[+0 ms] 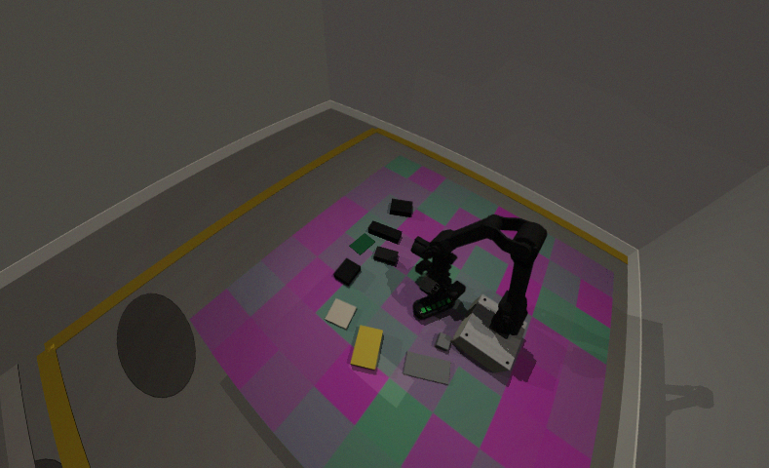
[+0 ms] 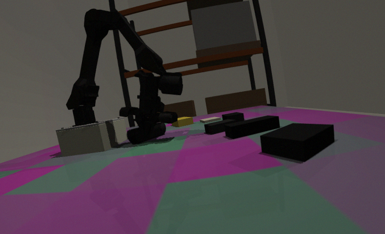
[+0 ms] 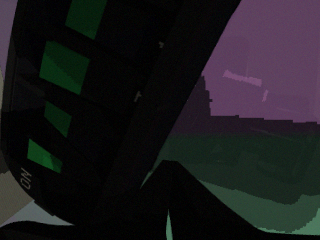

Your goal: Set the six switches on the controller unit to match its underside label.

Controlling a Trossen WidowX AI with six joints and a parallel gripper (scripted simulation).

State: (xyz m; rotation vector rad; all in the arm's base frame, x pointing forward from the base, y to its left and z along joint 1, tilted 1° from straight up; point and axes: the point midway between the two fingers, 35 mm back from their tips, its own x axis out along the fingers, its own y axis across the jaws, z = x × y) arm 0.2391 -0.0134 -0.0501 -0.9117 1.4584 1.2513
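My gripper tip is now 11 cm past the small grey piece, 15 cm to the right of it and 1 cm below it. The rest, counted from my gripper tip: yellow block (7 cm ahead, 32 cm to the left, 1 cm above); grey plate (11 cm behind, 24 cm to the left); green board (36 cm ahead, 2 cm to the left, 1 cm below).
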